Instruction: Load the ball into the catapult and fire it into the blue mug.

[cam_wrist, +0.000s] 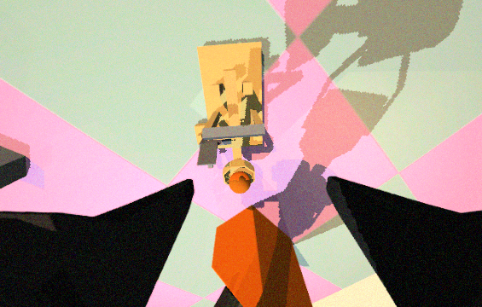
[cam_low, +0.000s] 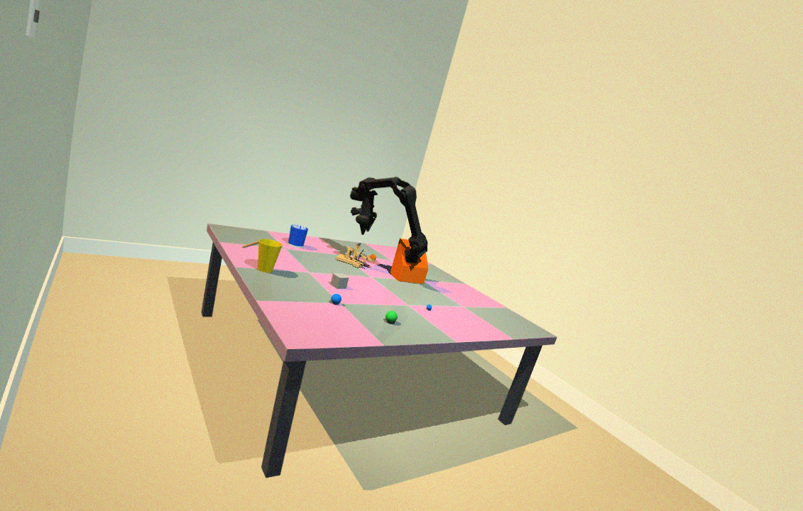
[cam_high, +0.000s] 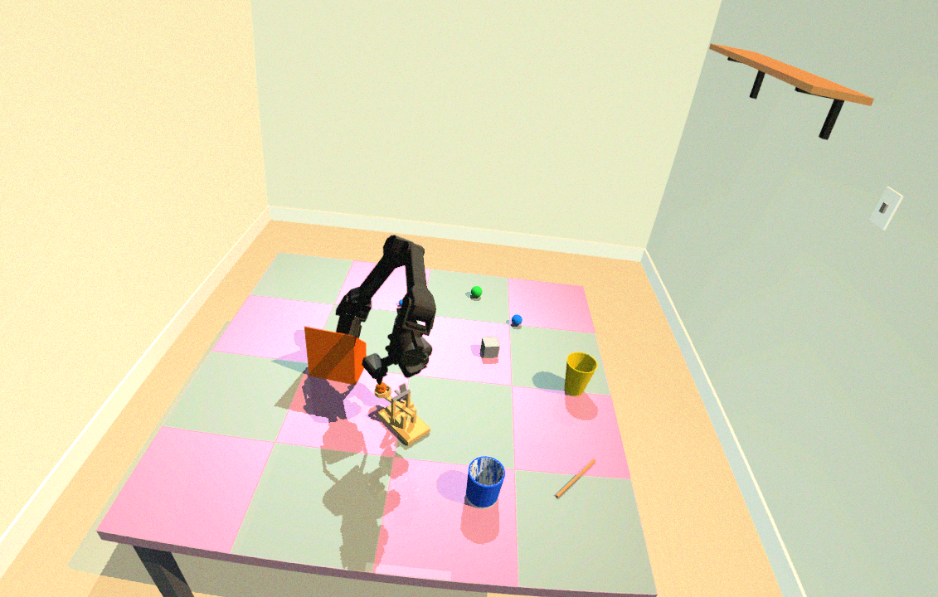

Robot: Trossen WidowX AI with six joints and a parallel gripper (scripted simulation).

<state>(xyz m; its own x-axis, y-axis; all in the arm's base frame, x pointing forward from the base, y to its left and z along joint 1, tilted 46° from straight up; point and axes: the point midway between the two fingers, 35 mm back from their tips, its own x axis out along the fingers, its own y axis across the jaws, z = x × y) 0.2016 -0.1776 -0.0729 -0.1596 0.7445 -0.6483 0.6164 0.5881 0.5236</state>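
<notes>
Right now the orange ball is 5 cm behind my gripper tip, 6 cm to the left of it and 11 cm below it. The rest, counted from my gripper tip: grey cube: 23 cm ahead, 37 cm to the left, 14 cm below; wooden stick: 53 cm ahead, 8 cm to the right, 16 cm below; blue mug: 29 cm ahead, 19 cm to the right, 14 cm below.
</notes>
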